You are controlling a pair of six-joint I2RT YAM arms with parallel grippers.
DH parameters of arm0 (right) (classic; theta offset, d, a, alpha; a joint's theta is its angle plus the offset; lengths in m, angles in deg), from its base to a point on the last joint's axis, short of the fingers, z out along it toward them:
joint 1: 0 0.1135 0.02 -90
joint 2: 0 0 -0.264 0
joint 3: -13.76 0 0.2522 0
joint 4: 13.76 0 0.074 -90
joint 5: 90 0 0 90
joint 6: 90 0.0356 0 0
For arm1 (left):
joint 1: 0 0.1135 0.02 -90
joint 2: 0 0 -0.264 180
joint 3: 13.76 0 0.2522 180
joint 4: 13.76 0 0.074 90
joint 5: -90 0 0 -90
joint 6: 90 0.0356 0 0
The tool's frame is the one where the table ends.
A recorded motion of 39 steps. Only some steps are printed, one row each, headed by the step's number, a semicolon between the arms.
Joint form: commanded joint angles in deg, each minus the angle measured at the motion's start. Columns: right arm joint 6, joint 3, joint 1, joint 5, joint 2, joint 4; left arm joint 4, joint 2, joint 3, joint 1, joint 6, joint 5.
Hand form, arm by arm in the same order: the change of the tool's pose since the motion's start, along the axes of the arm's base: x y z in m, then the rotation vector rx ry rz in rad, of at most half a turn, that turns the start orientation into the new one. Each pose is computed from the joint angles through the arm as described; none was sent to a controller.
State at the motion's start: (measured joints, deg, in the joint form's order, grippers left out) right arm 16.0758 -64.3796 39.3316 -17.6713 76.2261 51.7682; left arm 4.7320 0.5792 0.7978 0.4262 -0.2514 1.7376
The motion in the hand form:
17: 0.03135 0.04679 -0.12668 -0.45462 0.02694 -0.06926; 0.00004 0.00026 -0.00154 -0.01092 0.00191 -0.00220
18: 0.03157 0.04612 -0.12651 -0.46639 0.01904 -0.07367; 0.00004 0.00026 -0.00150 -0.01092 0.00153 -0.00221
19: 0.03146 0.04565 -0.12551 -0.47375 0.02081 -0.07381; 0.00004 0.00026 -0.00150 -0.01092 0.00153 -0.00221
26: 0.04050 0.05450 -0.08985 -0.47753 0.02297 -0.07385; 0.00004 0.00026 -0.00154 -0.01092 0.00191 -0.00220
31: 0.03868 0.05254 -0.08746 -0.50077 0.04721 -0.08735; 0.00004 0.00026 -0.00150 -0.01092 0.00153 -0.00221
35: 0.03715 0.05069 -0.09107 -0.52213 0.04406 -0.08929; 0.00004 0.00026 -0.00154 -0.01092 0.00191 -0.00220
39: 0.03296 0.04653 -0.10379 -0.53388 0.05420 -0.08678; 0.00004 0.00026 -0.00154 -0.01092 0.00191 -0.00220
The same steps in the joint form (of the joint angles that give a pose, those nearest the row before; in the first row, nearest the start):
17: 3.30 2.99 5.27 20.15 24.61 -9.27; 0.07 -0.22 -0.28 0.28 -0.59 -0.46
18: 3.30 2.97 5.25 20.98 24.59 -9.07; 0.05 -0.22 -0.28 0.28 -0.59 -0.46
19: 3.28 2.75 5.22 21.20 24.54 -8.44; 0.05 -0.22 -0.28 0.28 -0.59 -0.46
26: 3.30 -5.79 5.22 21.27 24.41 0.48; 0.07 -0.22 -0.28 0.28 -0.59 -0.46
31: 4.35 -6.45 5.22 21.46 24.41 2.97; 0.05 -0.22 -0.28 0.28 -0.59 -0.46
35: 4.37 -5.64 5.29 22.45 24.44 2.91; 0.07 -0.22 -0.28 0.28 -0.59 -0.46
39: 4.37 -2.62 5.29 22.47 24.44 0.79; 0.07 -0.22 -0.28 0.28 -0.59 -0.46

